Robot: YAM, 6 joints.
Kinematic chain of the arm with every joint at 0, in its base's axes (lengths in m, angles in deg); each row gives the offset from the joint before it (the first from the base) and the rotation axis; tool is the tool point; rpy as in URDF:
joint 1: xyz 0 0 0.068 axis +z
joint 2: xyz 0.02 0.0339 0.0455 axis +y
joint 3: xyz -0.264 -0.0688 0 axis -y
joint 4: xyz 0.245 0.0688 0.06 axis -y
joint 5: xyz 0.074 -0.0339 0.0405 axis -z
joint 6: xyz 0.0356 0 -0.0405 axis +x
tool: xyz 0 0 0 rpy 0 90 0
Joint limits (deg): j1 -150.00..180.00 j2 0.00..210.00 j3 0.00..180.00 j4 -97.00..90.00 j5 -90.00..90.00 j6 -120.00..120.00
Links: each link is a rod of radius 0.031 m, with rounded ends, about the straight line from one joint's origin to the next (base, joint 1, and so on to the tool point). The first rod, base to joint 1, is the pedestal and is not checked.
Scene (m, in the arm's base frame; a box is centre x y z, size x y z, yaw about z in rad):
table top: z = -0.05
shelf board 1: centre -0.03 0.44 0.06 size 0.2 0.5 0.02 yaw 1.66
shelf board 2: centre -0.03 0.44 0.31 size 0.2 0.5 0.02 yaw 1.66
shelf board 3: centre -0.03 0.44 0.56 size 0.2 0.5 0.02 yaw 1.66
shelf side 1: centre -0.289 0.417 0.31 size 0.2 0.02 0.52 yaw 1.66
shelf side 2: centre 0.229 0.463 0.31 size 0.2 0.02 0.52 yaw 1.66
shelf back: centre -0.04 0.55 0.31 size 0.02 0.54 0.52 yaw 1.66
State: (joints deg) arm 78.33 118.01 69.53 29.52 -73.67 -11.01
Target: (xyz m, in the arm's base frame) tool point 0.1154 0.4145 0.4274
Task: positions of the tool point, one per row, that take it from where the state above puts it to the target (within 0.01 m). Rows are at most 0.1 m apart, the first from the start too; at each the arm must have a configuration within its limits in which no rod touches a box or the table.
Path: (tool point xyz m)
1: 0.0698 0.3659 0.1867
2: 0.0754 0.3001 0.1868
3: 0.0710 0.2349 0.1756
4: 0.0998 0.2668 0.2522
5: 0.1203 0.2770 0.3383
6: 0.1287 0.2653 0.4274
7: 0.1297 0.3390 0.4360
8: 0.1154 0.4145 0.4274

